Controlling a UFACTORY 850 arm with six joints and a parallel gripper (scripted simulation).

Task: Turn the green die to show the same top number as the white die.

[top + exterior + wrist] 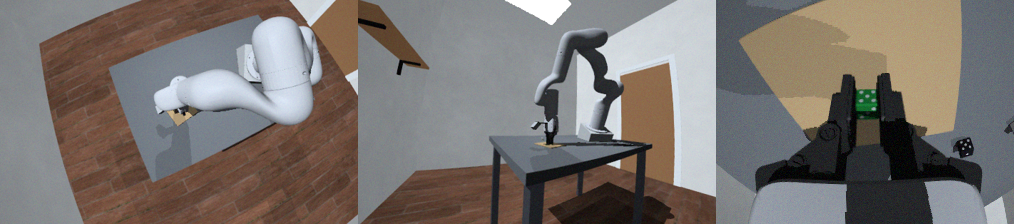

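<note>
Now: hand 1 cm past the green die and 1 cm above it. Also, from my hand: black die 11 cm to the right, 9 cm behind, 2 cm below; then white die 17 cm to the right, 5 cm behind, 2 cm below; then mat 2 cm below.
</note>
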